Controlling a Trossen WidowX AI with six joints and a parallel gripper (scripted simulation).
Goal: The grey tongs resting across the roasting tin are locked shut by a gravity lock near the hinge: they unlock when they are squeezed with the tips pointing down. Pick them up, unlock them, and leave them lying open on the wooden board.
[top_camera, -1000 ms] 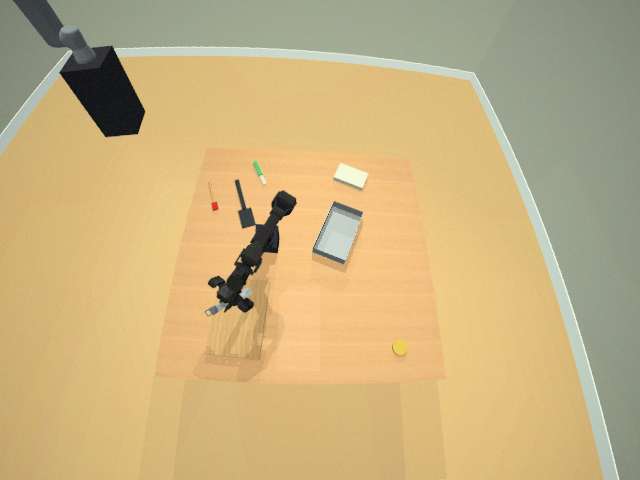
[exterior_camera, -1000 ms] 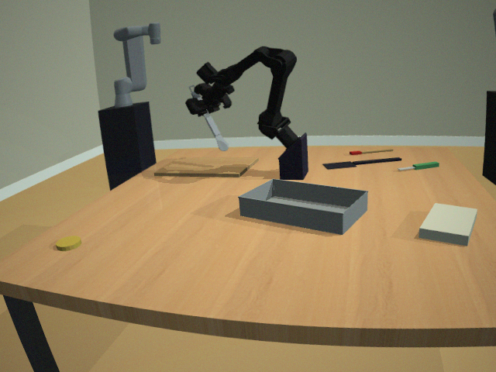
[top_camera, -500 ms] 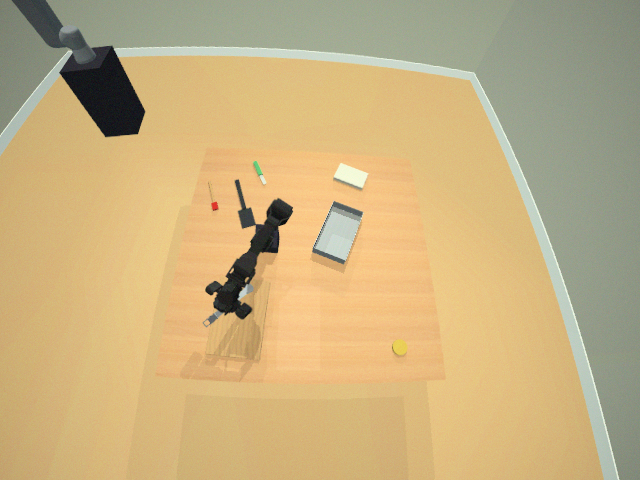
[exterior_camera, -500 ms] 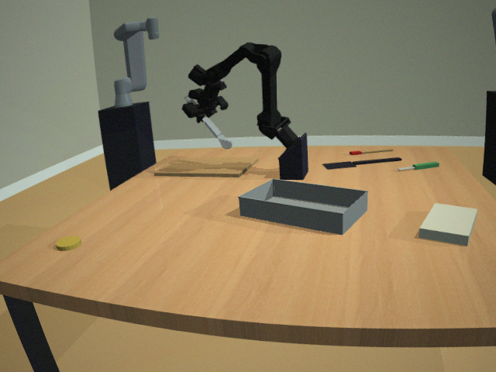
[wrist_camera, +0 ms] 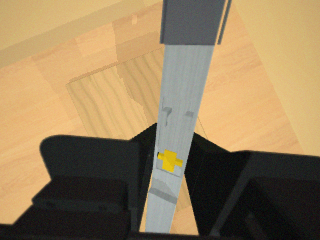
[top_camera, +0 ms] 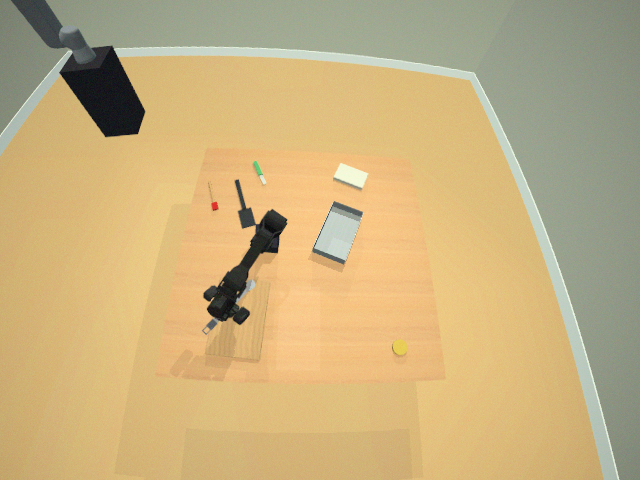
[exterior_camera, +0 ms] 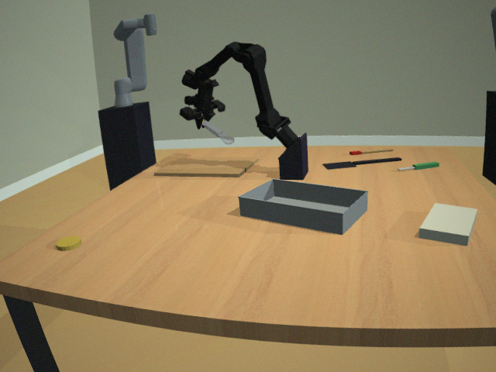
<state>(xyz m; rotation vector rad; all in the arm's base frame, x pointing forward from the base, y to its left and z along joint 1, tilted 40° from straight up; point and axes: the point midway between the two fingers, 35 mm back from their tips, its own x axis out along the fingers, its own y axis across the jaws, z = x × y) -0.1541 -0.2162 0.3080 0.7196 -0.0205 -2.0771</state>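
My gripper tip is now 1 cm short of the yellow lock piece, 1 cm to the right of it and 3 cm below it. Round my gripper tip: grey roasting tin 54 cm ahead, 41 cm to the left, 13 cm below; then dark spatula 5 cm ahead, 62 cm to the left, 16 cm below; then wooden board 3 cm ahead, 2 cm to the left, 15 cm below.
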